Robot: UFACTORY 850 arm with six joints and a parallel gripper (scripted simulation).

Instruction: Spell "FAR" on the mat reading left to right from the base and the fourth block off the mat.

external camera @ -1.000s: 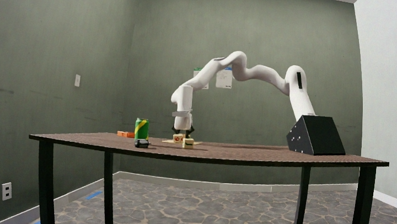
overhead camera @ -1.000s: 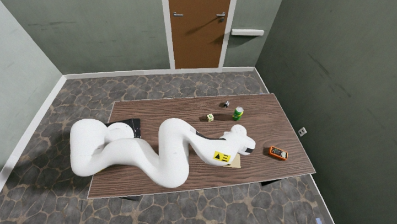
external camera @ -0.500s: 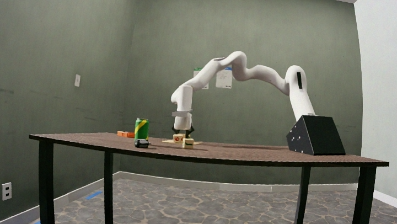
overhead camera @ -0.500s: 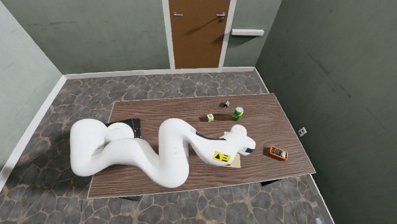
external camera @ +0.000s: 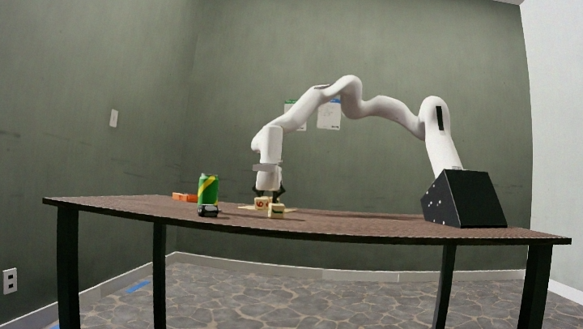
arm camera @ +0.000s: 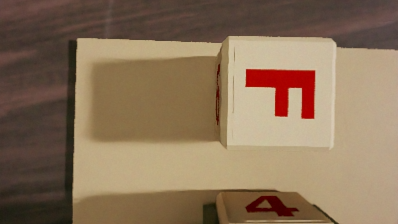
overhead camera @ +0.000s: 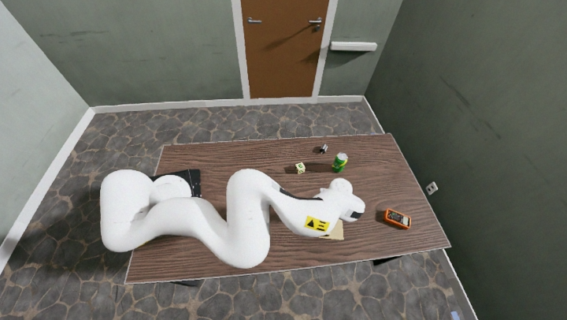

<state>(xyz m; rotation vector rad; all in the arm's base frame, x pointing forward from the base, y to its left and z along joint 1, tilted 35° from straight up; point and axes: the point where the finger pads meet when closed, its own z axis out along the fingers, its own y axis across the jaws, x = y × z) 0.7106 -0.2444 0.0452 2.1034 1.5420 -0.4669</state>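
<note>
Right now the tan mat is 30 mm below my hand. The rest, counted from my hand: green can 270 mm to the left, 200 mm ahead, 40 mm above; dark object 420 mm to the left, 160 mm ahead, 10 mm below.
</note>
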